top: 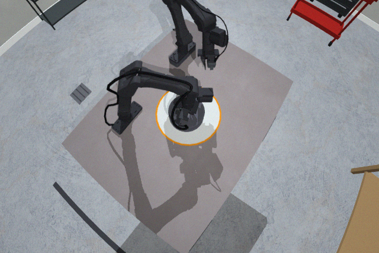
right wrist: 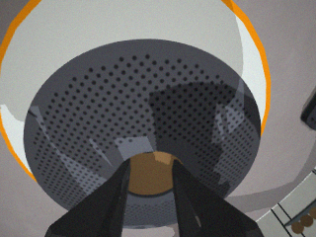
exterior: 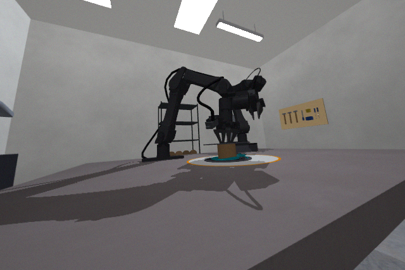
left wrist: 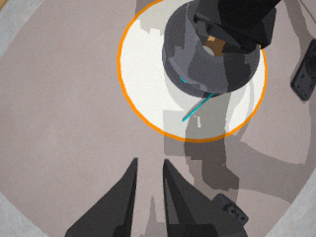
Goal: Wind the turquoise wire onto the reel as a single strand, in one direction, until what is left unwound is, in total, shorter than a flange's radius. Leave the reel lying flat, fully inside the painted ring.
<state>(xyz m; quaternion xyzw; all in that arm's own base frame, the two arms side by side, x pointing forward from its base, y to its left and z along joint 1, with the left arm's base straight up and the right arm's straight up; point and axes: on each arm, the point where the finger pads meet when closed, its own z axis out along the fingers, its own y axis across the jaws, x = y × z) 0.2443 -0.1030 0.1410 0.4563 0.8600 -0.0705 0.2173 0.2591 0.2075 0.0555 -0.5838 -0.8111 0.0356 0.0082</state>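
The reel is 3 cm below my right hand. Round my right hand: orange painted ring: 6 cm below, 2 cm to the left.
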